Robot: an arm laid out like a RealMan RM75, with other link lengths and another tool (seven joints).
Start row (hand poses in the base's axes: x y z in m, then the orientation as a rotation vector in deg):
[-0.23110 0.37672 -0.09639 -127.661 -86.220 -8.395]
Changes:
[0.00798 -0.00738 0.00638 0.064 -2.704 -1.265]
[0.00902 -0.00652 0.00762 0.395 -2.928 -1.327]
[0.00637 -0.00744 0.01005 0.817 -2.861 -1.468]
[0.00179 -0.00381 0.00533 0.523 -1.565 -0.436]
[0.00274 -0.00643 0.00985 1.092 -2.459 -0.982]
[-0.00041 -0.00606 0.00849 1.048 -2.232 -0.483]
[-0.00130 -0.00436 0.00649 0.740 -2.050 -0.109]
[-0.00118 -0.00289 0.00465 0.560 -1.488 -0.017]
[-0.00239 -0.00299 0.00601 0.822 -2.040 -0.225]
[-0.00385 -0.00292 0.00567 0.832 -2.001 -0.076]
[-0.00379 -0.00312 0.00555 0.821 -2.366 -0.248]
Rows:
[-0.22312 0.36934 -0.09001 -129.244 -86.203 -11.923]
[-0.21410 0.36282 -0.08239 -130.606 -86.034 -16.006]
[-0.20773 0.35538 -0.07234 -131.662 -85.413 -20.377]
[-0.20594 0.35157 -0.06701 -131.842 -85.410 -22.728]
[-0.20320 0.34514 -0.05716 -132.108 -84.900 -26.689]
[-0.20361 0.33908 -0.04867 -131.899 -84.807 -30.212]
[-0.20491 0.33472 -0.04218 -131.541 -85.184 -33.219]
[-0.20609 0.33183 -0.03753 -131.182 -85.493 -35.401]
[-0.20848 0.32884 -0.03152 -130.788 -85.646 -38.482]
[-0.21233 0.32592 -0.02585 -130.208 -85.902 -41.479]
[-0.21612 0.32280 -0.02030 -129.729 -86.121 -44.972]

